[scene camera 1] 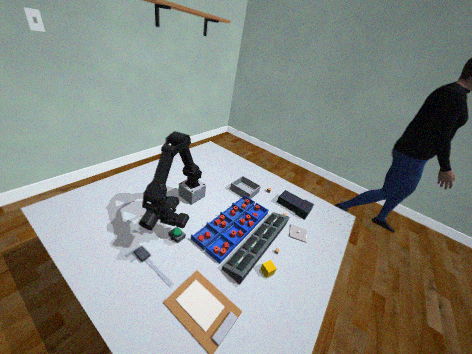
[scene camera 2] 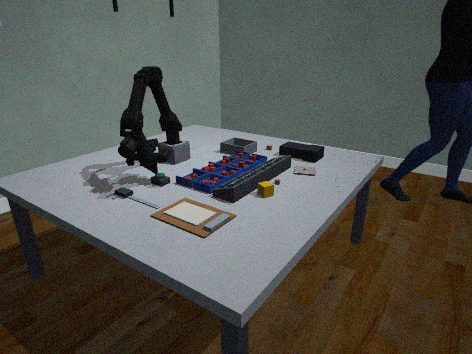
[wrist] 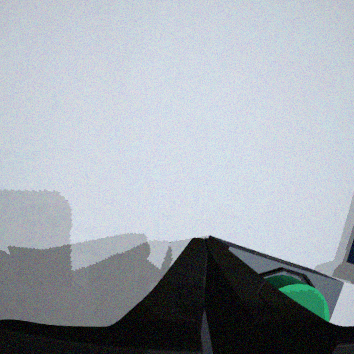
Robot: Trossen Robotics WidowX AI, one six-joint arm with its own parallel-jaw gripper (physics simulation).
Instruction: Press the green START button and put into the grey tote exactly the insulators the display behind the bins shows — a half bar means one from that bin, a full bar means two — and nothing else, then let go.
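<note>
The green START button (scene camera 1: 177, 232) (scene camera 2: 160, 175) (wrist: 310, 302) sits on a dark square base. My gripper (scene camera 2: 156, 170) (wrist: 201, 248) is shut and empty, low beside the button; its fingers partly cover the button in the wrist view. Red insulators (scene camera 1: 204, 237) (scene camera 2: 215, 180) lie in the compartments of the blue bins (scene camera 1: 206, 251) (scene camera 2: 192, 186). The long dark display (scene camera 1: 256, 246) (scene camera 2: 250, 179) stands behind the bins; its bars are too small to read surely. The grey tote (scene camera 1: 240, 192) (scene camera 2: 237, 149) is at the bins' far end; no insulator shows in it.
A caliper-like tool (scene camera 1: 142, 254) (scene camera 2: 124, 192) and a clipboard (scene camera 1: 170, 301) (scene camera 2: 159, 216) lie near the button. A yellow cube (scene camera 1: 268, 269) (scene camera 2: 266, 189), white plate (scene camera 1: 298, 232) (scene camera 2: 304, 170) and black box (scene camera 1: 295, 204) (scene camera 2: 301, 151) are beyond the display. A person (scene camera 1: 430, 125) (scene camera 2: 450, 100) is beside the table.
</note>
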